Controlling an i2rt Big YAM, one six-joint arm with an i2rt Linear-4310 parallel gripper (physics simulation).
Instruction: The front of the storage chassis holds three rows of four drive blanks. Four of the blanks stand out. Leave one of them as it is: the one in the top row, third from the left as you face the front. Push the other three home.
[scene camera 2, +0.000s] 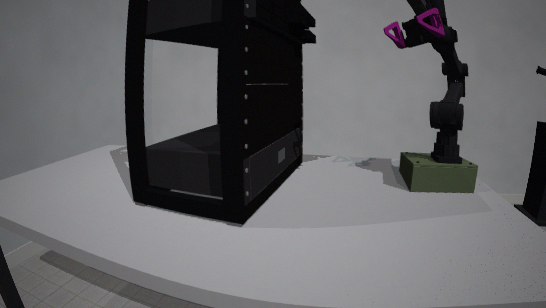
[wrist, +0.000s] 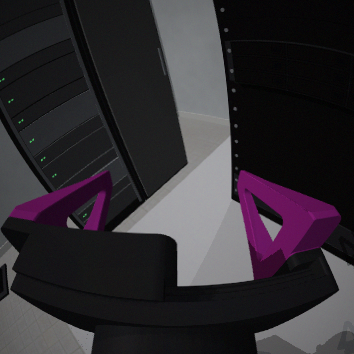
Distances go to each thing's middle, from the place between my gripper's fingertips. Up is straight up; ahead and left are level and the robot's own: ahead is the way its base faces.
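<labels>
Black rack (scene camera 2: 257, 143): my hand 11 cm above it, 42 cm short of it, 9 cm to the left of it.
</labels>
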